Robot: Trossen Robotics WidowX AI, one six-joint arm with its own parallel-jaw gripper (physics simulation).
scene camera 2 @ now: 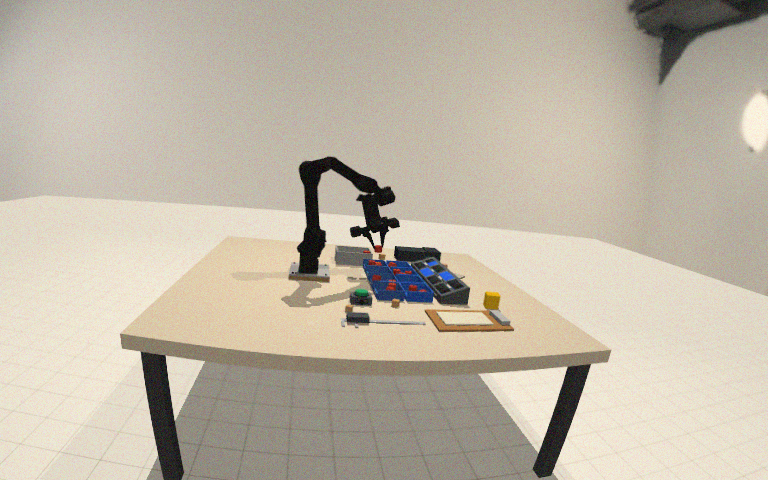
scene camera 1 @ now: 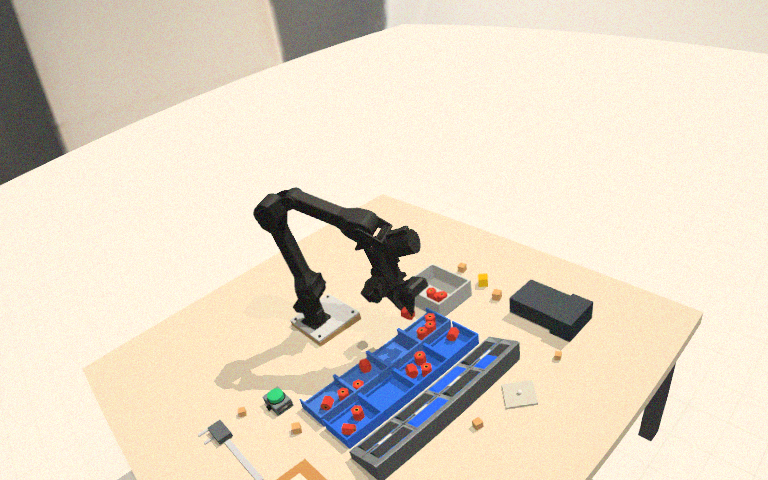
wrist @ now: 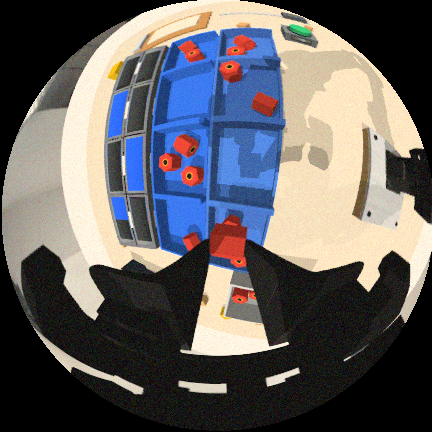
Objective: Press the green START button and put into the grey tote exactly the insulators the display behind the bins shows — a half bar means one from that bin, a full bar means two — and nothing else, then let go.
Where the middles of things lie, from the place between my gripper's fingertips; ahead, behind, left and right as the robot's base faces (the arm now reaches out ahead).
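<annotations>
Counting from my hand, the display (scene camera 1: 420, 437) is 20 cm ahead, 14 cm to the right and 7 cm below. The dark box (scene camera 1: 564, 315) is 27 cm to the left of my hand, and it is also 25 cm ahead of it and 7 cm below it. I see the grey plate (scene camera 1: 528, 397) 33 cm ahead of my hand, 1 cm to the right and 10 cm below. As for the grey tote (scene camera 1: 458, 288), my gripper is 6 cm past it, 18 cm to the right of it and 7 cm above it.
</annotations>
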